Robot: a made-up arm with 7 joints.
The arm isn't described. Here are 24 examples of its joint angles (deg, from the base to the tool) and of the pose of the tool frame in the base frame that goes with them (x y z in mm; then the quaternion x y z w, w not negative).
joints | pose
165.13 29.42 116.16 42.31 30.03 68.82 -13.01 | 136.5 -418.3 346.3 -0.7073 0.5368 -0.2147 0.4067
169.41 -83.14 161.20 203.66 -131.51 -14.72 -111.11 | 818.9 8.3 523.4 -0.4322 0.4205 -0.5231 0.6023
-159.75 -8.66 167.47 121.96 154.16 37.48 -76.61 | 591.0 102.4 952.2 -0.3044 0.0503 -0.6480 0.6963
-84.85 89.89 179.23 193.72 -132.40 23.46 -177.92 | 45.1 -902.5 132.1 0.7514 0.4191 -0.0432 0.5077
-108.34 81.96 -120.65 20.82 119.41 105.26 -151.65 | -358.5 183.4 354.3 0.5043 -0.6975 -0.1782 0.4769
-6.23 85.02 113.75 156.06 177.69 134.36 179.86 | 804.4 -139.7 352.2 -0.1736 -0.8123 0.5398 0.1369
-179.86 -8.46 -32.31 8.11 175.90 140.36 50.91 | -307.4 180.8 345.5 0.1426 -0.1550 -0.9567 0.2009
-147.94 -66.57 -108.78 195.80 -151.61 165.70 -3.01 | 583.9 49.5 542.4 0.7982 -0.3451 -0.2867 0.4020
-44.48 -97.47 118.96 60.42 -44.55 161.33 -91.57 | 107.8 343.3 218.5 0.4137 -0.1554 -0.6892 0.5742
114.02 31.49 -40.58 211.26 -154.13 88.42 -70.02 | -230.8 -53.5 1069.1 0.6593 -0.1575 0.3355 0.6541
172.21 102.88 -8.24 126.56 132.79 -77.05 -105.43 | -423.8 224.9 -114.9 0.3408 0.7527 0.5432 0.1491
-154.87 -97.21 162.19 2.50 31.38 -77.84 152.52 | 55.2 -160.2 50.0 0.3803 -0.8157 0.4128 0.1401
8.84 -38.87 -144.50 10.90 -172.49 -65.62 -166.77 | 23.7 -32.6 256.4 -0.2168 0.6701 0.1572 0.6923
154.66 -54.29 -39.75 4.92 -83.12 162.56 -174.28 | 105.1 176.3 326.4 -0.4993 0.2970 -0.7871 0.2072
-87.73 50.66 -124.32 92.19 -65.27 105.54 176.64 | -344.8 -44.2 865.2 -0.5139 0.3773 -0.0944 0.7646
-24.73 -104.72 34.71 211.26 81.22 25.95 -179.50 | -736.1 80.3 -170.8 -0.8799 -0.3313 0.1887 0.2837
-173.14 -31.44 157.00 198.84 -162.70 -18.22 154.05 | 379.7 120.4 1050.6 0.2457 0.1366 0.9385 0.2006
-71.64 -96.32 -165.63 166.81 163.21 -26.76 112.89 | -251.8 738.6 -7.7 0.0007 -0.9266 -0.3518 0.1328
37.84 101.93 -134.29 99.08 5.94 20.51 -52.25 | 778.2 68.2 587.7 0.2916 0.2696 -0.1486 0.9057
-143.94 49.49 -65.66 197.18 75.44 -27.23 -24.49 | -257.0 -375.4 983.5 0.1215 -0.0928 0.2511 0.9558
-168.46 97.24 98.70 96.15 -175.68 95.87 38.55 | -529.7 -636.8 282.0 0.2987 -0.7243 -0.2366 0.5747
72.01 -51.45 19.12 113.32 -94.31 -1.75 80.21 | -333.1 -125.0 1046.1 0.0121 -0.2041 -0.8109 0.5483
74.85 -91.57 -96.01 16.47 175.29 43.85 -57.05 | 355.6 112.8 270.0 0.1195 0.7043 0.2876 0.6380
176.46 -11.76 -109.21 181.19 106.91 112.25 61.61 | -32.1 -55.0 1124.6 -0.4259 -0.6424 0.2932 0.5656
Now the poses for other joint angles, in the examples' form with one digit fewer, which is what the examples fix.
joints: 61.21 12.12 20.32 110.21 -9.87 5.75 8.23
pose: 126 627 899 -0.537 -0.429 -0.546 0.479
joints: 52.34 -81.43 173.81 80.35 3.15 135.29 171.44
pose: -180 -177 -82 -0.353 -0.134 -0.864 0.333
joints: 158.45 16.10 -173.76 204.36 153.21 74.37 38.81
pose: -531 218 939 -0.443 -0.697 -0.099 0.555
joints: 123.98 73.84 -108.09 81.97 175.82 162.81 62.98
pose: 32 609 550 -0.695 -0.321 0.602 0.229
